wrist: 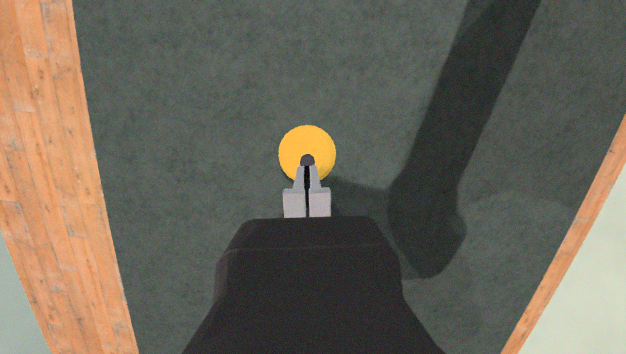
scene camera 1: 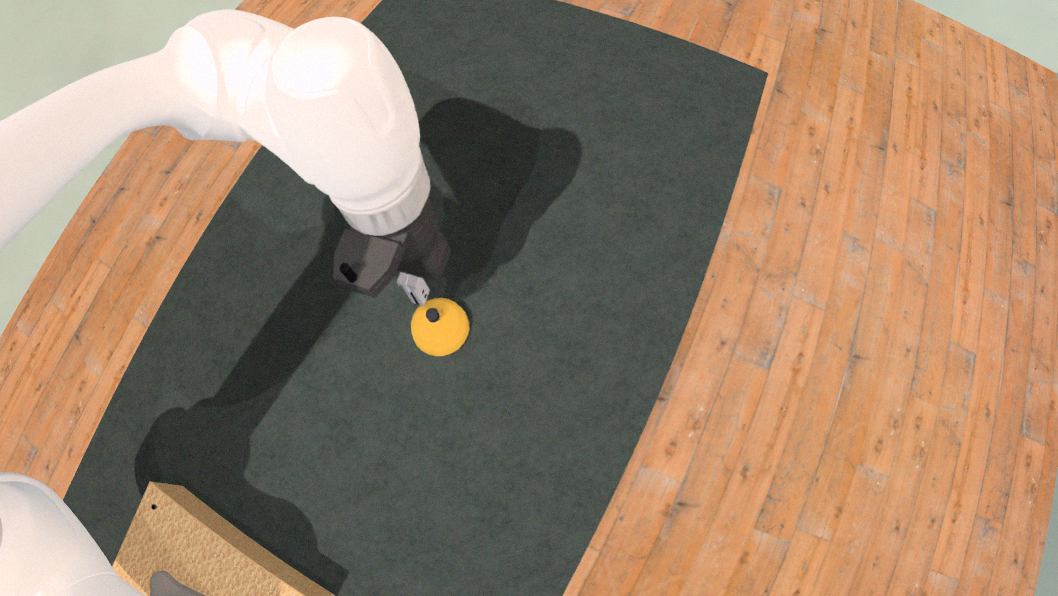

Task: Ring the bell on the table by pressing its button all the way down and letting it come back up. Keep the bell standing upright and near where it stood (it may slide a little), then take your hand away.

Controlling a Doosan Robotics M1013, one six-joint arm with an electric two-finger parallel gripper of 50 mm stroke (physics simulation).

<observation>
In view: my gripper (scene camera 1: 421,296) and a yellow round bell (scene camera 1: 448,334).
The yellow round bell also shows in the wrist view (wrist: 306,139). My gripper is seen too in the wrist view (wrist: 307,178).
</observation>
